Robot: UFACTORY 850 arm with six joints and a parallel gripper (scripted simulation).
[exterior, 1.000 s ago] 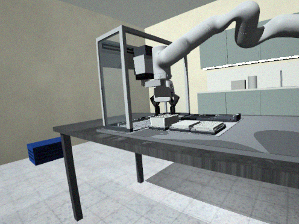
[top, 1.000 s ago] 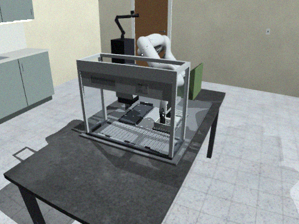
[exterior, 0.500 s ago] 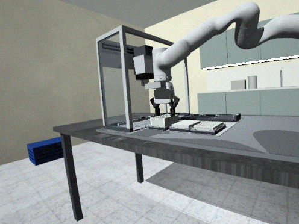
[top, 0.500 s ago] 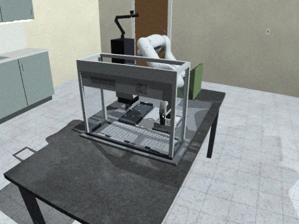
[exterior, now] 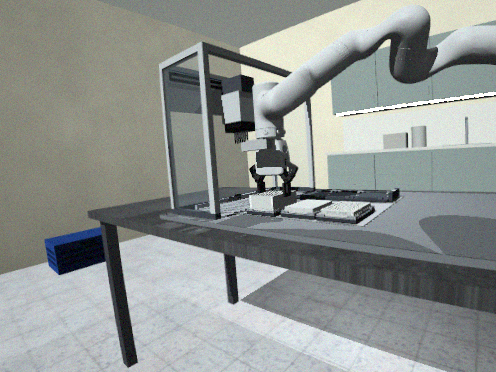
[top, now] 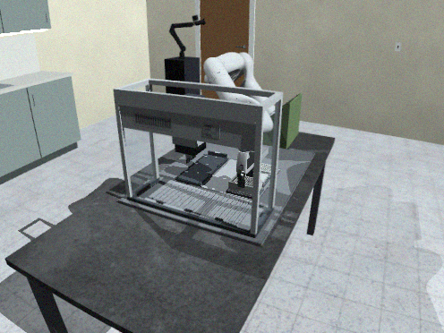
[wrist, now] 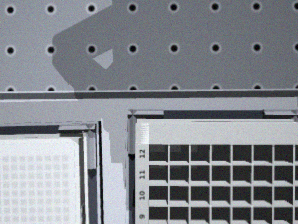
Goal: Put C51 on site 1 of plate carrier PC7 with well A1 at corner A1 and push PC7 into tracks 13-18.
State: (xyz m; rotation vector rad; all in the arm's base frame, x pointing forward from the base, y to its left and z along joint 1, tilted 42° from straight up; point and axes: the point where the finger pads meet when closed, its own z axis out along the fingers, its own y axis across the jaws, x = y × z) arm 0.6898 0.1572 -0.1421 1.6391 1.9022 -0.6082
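Right now the nest S3 is 5 cm below my hand. Also, from my hand: 96-well plate C15 (22 cm behind, 4 cm below, 3 cm to the right); then pipetting head (29 cm above, 24 cm ahead, 10 cm to the right); then dark plate carrier PC7 (28 cm to the right, 8 cm behind, 4 cm below).
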